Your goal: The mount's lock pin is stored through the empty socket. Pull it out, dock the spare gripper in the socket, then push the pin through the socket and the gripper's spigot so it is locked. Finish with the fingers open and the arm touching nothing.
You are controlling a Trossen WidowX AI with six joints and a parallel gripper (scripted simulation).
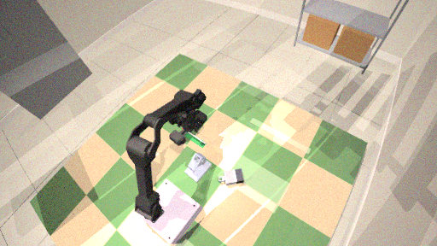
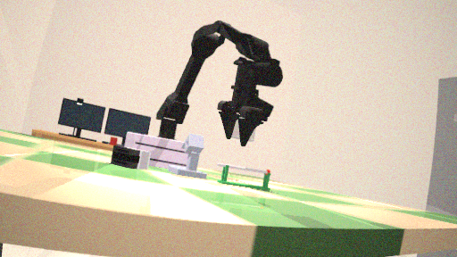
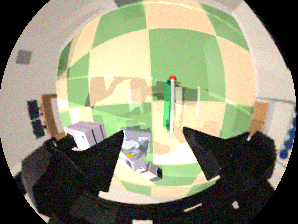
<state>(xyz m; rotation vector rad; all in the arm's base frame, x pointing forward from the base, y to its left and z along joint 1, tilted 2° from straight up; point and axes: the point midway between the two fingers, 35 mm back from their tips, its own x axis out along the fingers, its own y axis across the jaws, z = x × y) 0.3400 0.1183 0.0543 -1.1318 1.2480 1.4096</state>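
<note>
My gripper tip is 10 mm past the spare gripper, 250 mm to the left of it and 90 mm above it. Round my gripper tip: socket 60 mm behind, 100 mm to the right, 60 mm below.
</note>
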